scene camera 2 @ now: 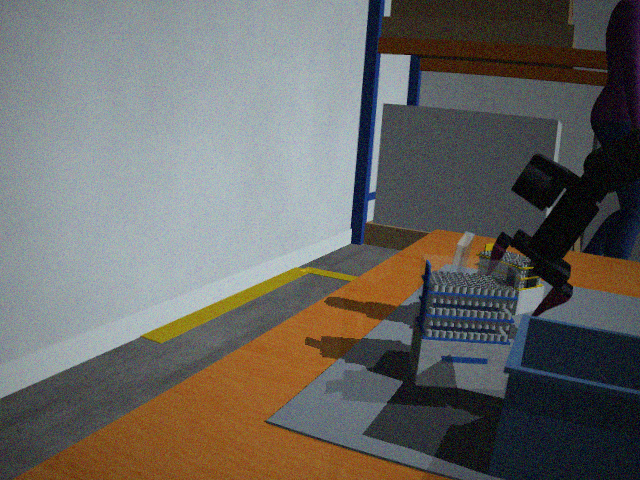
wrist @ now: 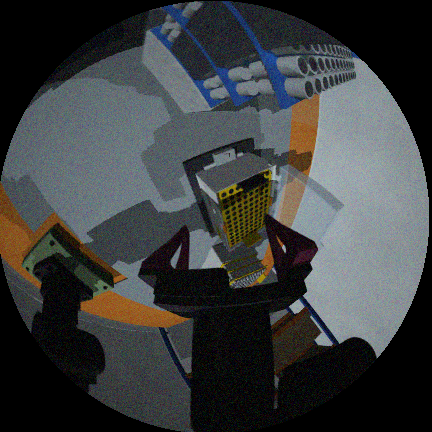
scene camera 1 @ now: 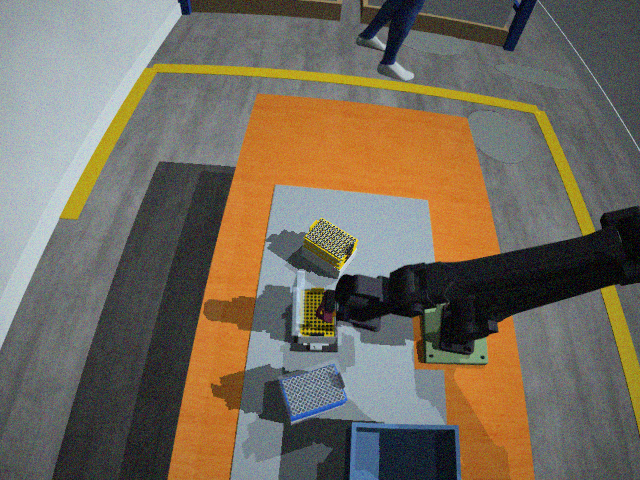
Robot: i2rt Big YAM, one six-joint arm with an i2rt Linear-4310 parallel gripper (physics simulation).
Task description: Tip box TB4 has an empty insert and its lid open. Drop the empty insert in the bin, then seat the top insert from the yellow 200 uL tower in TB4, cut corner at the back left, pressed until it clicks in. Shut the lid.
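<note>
Tip box TB4 (scene camera 1: 315, 339) (wrist: 235, 172) stands mid-mat with a yellow insert (scene camera 1: 309, 310) (wrist: 242, 212) in its top; the insert's holes look empty. Its clear lid (scene camera 1: 298, 310) (scene camera 2: 463, 252) (wrist: 312, 207) stands open on the left side. My gripper (scene camera 2: 511, 294) (wrist: 225, 223) is open and empty, with its fingertips near the insert in the wrist view; contact cannot be told. In scene camera 1 the arm hides one finger. The yellow 200 uL tower (scene camera 1: 330, 240) (wrist: 246, 274) stands behind TB4, filled with tips. The blue bin (scene camera 1: 405, 426) (scene camera 2: 573, 428) is at the front right.
A blue tower (scene camera 1: 313, 392) (scene camera 2: 470, 315) (wrist: 280, 75) of tip inserts stands in front of TB4, beside the bin. A green plate (scene camera 1: 431, 356) (wrist: 45, 250) lies right of TB4, below the arm. A grey mat (scene camera 1: 382, 227) lies under the boxes on the orange table (scene camera 1: 361, 139).
</note>
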